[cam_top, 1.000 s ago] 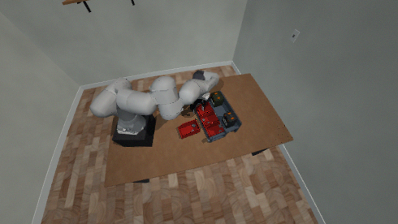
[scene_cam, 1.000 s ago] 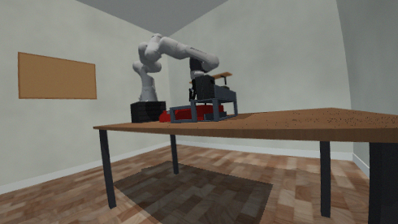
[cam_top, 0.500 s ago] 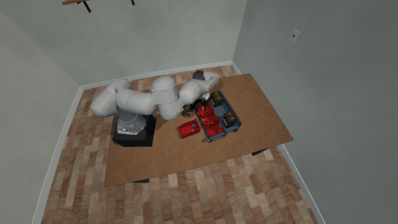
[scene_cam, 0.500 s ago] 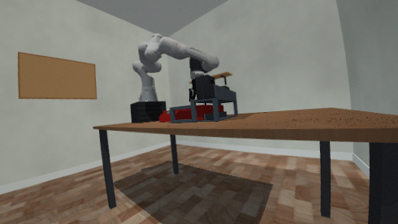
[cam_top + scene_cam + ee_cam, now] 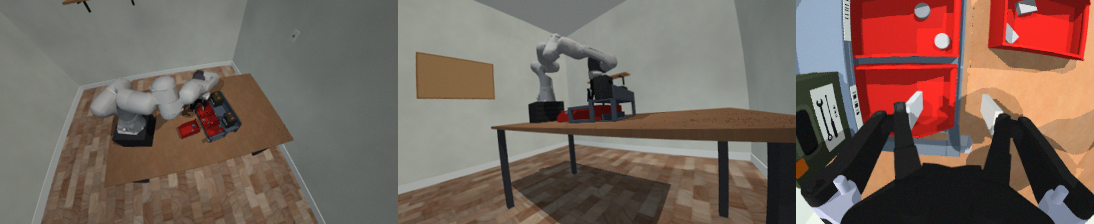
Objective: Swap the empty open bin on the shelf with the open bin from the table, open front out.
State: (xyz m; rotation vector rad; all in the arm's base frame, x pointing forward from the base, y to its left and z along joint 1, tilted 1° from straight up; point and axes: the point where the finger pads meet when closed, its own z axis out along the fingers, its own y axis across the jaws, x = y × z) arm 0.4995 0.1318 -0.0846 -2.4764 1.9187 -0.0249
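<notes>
Right now my hand is 110 mm to the left of the grey shelf lip, 70 mm above it and 10 mm short of it. The rest, counted from my hand: black box 230 mm ahead, 180 mm to the right, 80 mm above.
</notes>
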